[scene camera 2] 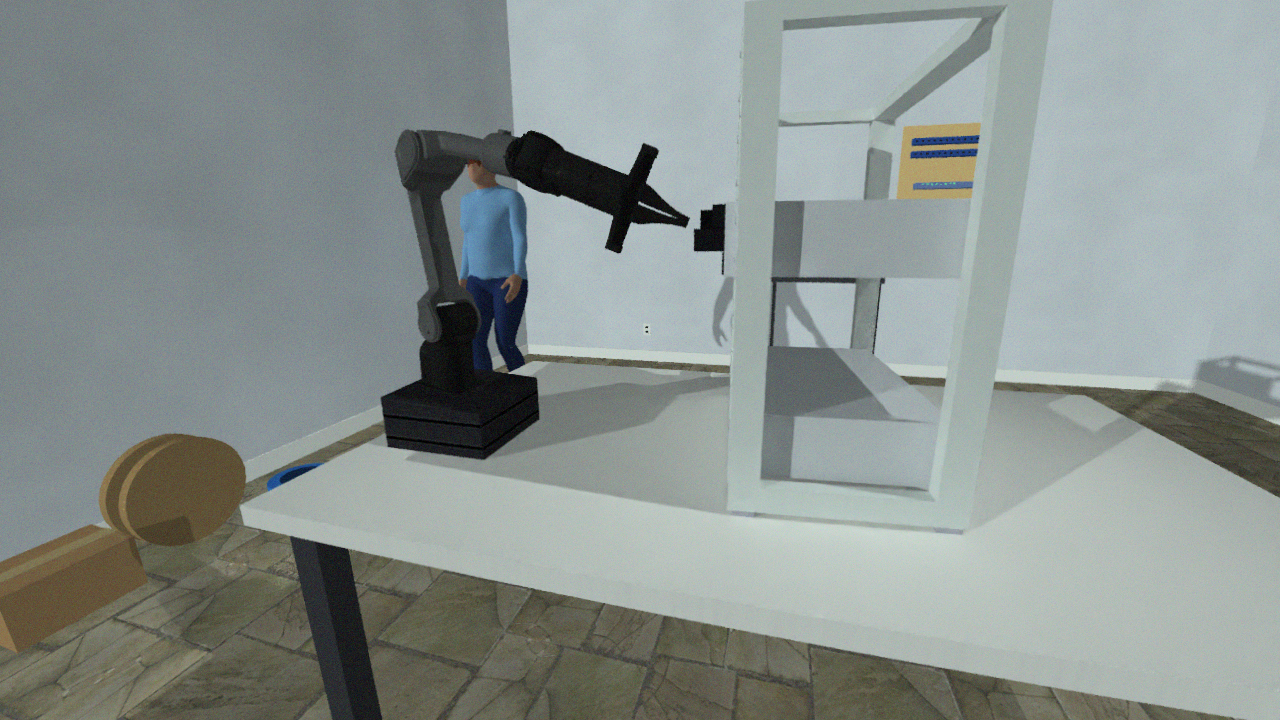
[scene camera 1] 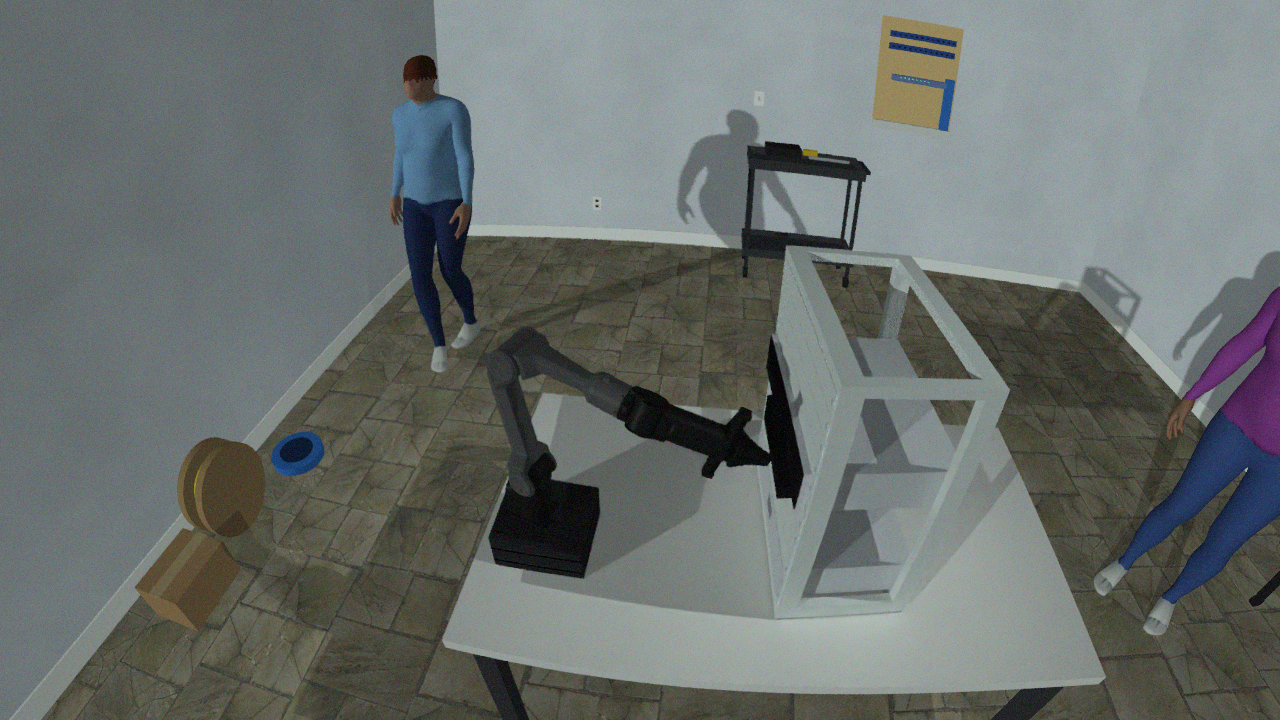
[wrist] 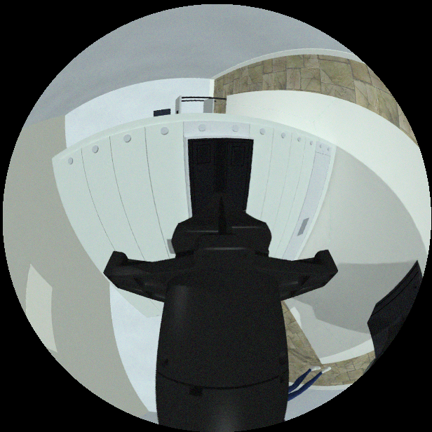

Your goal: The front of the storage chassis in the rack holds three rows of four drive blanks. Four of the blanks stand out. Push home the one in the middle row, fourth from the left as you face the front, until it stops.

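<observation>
My gripper (scene camera 2: 687, 222), (scene camera 1: 768, 460), (wrist: 220, 201). White rack (scene camera 2: 837, 414), (scene camera 1: 852, 434), (wrist: 125, 188).
</observation>
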